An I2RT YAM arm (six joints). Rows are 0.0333 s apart.
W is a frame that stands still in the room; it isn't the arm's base.
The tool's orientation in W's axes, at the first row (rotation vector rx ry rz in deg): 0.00, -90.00, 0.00
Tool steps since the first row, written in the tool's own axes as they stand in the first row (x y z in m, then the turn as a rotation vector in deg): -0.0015, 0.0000, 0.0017, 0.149, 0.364, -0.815; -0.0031, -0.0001, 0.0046, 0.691, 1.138, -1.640; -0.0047, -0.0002, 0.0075, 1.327, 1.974, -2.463; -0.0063, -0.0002, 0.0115, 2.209, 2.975, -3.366; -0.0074, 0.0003, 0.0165, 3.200, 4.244, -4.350; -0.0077, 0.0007, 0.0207, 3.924, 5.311, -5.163; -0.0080, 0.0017, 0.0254, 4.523, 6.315, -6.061; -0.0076, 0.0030, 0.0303, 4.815, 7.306, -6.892
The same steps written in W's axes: -0.0017, 0.0000, -0.0015, 0.815, 0.364, 0.149; -0.0046, -0.0001, -0.0031, 1.640, 1.138, 0.691; -0.0075, -0.0002, -0.0047, 2.463, 1.974, 1.327; -0.0115, -0.0002, -0.0063, 3.366, 2.975, 2.209; -0.0165, 0.0003, -0.0074, 4.350, 4.244, 3.200; -0.0207, 0.0007, -0.0077, 5.163, 5.311, 3.924; -0.0254, 0.0017, -0.0080, 6.061, 6.315, 4.523; -0.0303, 0.0030, -0.0076, 6.892, 7.306, 4.815
